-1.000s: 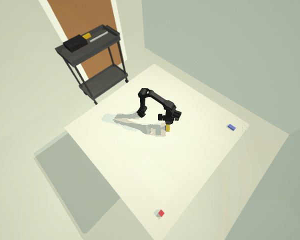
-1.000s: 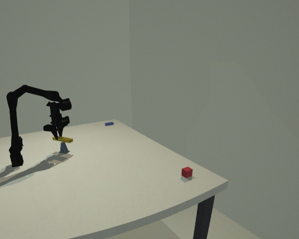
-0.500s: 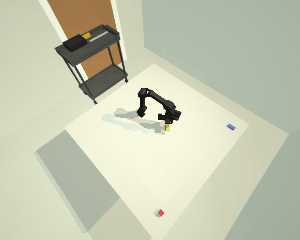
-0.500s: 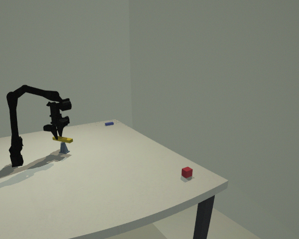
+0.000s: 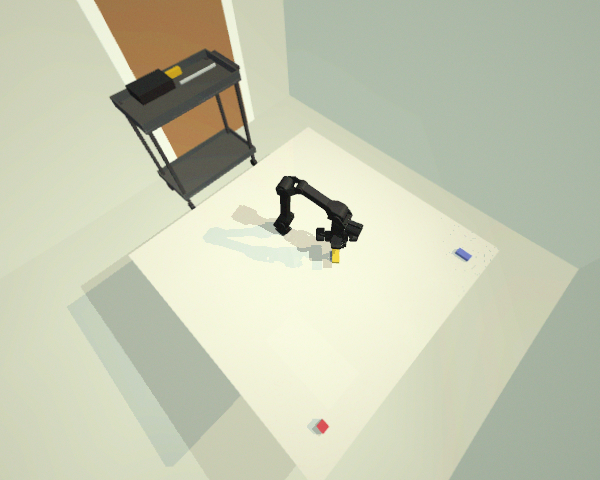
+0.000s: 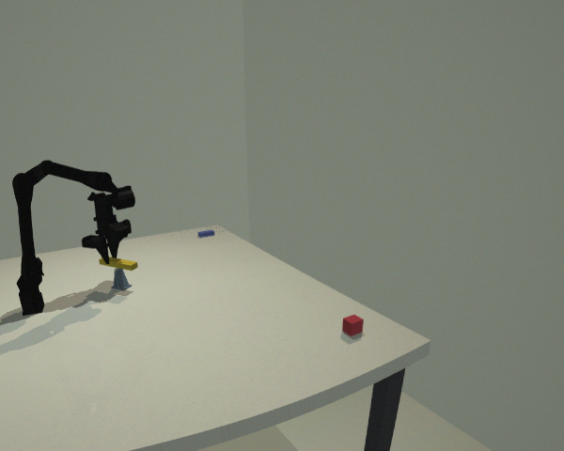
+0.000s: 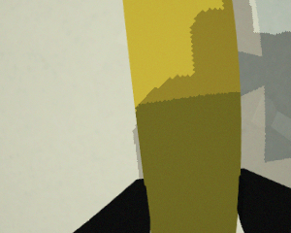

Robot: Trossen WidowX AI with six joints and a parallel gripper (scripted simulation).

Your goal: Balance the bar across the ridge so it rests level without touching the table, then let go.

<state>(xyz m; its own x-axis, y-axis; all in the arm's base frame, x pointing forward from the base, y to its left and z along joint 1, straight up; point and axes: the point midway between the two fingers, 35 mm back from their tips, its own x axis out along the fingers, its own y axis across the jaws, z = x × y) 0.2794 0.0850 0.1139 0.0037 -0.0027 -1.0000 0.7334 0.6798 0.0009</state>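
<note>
My gripper tip is 20 mm short of the yellow bar and 20 mm to the left of it. Also, from my gripper tip: red cube 460 mm ahead, 580 mm to the right, 60 mm below; then blue block 460 mm ahead, 420 mm to the left, 70 mm below.
</note>
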